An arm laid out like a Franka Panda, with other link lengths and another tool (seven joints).
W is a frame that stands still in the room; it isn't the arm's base.
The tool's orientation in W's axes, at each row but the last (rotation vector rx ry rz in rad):
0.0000, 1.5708, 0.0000
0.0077, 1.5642, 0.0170
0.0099, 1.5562, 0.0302
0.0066, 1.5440, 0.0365
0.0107, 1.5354, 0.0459
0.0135, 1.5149, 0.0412
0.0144, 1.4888, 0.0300
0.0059, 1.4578, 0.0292
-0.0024, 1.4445, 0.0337
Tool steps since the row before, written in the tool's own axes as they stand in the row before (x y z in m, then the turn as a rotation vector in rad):
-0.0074, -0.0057, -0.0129, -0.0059, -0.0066, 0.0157
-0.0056, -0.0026, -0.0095, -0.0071, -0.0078, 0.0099
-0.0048, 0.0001, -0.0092, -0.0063, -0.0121, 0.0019
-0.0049, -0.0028, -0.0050, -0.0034, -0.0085, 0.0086
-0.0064, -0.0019, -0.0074, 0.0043, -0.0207, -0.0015
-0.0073, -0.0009, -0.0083, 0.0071, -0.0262, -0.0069
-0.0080, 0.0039, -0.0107, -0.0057, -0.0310, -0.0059
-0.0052, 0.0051, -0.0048, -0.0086, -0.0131, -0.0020
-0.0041, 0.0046, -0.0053, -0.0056, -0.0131, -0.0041
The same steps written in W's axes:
-0.0129, -0.0057, 0.0074, 0.0157, -0.0066, 0.0059
-0.0095, -0.0027, 0.0055, 0.0099, -0.0079, 0.0070
-0.0093, -0.0001, 0.0047, 0.0020, -0.0122, 0.0060
-0.0051, -0.0030, 0.0047, 0.0087, -0.0084, 0.0034
-0.0076, -0.0023, 0.0061, -0.0009, -0.0206, -0.0051
-0.0087, -0.0013, 0.0068, -0.0060, -0.0260, -0.0084
-0.0114, 0.0036, 0.0072, -0.0060, -0.0312, 0.0043
-0.0054, 0.0049, 0.0047, -0.0027, -0.0133, 0.0080
-0.0059, 0.0044, 0.0035, -0.0044, -0.0133, 0.0048

